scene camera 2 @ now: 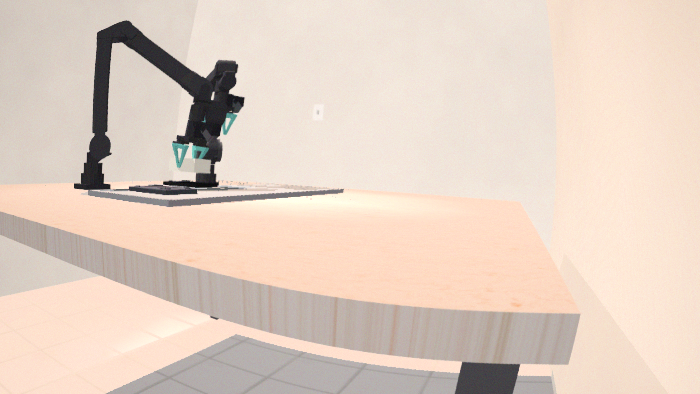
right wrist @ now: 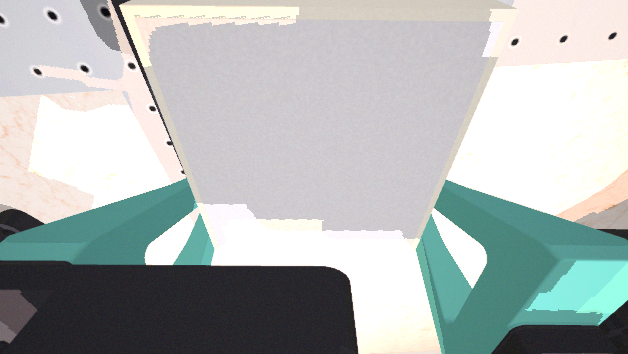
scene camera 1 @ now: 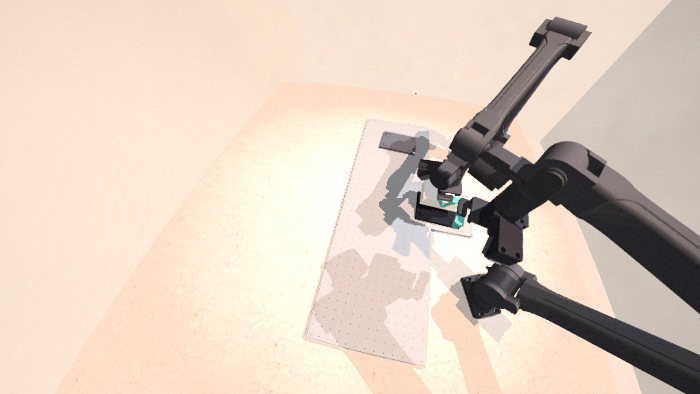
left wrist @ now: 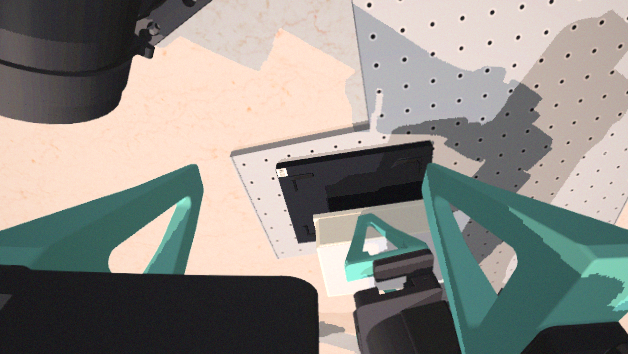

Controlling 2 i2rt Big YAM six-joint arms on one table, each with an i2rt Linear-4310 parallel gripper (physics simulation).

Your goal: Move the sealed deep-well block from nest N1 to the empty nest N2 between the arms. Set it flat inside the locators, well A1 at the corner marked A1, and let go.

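Frame: origin at the left arm's base, x ahead, y left, z up, level; millimetres.
Seen in the pictures: left gripper, fingertip midpoint: (scene camera 1: pixel 470 233) (left wrist: pixel 312 176); right gripper, fingertip midpoint: (scene camera 2: pixel 186 168) (right wrist: pixel 315 177) (scene camera 1: pixel 442 196) (left wrist: pixel 367 244); left arm's base, link origin: (scene camera 1: pixel 478 295); right arm's base, link origin: (scene camera 2: pixel 92 188).
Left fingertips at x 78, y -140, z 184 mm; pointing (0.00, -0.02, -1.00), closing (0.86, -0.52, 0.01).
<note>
Pixels of each thing's top centre, then the offset from my left fingertips to it. "pt": a spot on its surface instead. Level surfaces: height alone.
- sealed deep-well block, top centre: (right wrist: pixel 317 215) (left wrist: pixel 384 268) (scene camera 2: pixel 189 158) (scene camera 1: pixel 442 190) 30 mm back, 188 mm right, 83 mm down
- cream box with a grey foil top, surface spot: (right wrist: pixel 316 123) pt 3 mm ahead, 200 mm right, 86 mm down
- black nest N2, top centre: (left wrist: pixel 358 202) (scene camera 2: pixel 189 181) (scene camera 1: pixel 438 208) 36 mm back, 160 mm right, 156 mm down
- white A1 label, surface spot: (left wrist: pixel 282 172) pt 86 mm back, 83 mm right, 159 mm down
- dark grey nest N1, top centre: (scene camera 2: pixel 161 186) (scene camera 1: pixel 398 141) 23 mm ahead, 531 mm right, 156 mm down
- white perforated board, surface height: 171 mm down
The sealed deep-well block (scene camera 1: pixel 433 193) is a cream box with a grey foil top (right wrist: pixel 316 123). My right gripper (right wrist: pixel 315 177) is shut on its two sides and holds it level a little above the black nest N2 (scene camera 1: pixel 430 214). In the left wrist view the nest (left wrist: pixel 351 185) lies empty, with a white A1 label (left wrist: pixel 282 172) at one corner, and the block (left wrist: pixel 334 268) hangs over its near edge. My left gripper (left wrist: pixel 312 176) is open and empty, hovering higher up beside the right gripper (scene camera 2: pixel 190 152). It also shows in scene camera 2 (scene camera 2: pixel 227 122).
The dark grey nest N1 (scene camera 1: pixel 397 141) lies empty at the far end of the white perforated board (scene camera 1: pixel 376 274). The left arm's base (scene camera 1: pixel 484 294) stands beside the board, close to nest N2. Both arms crowd the space above the nest.
</note>
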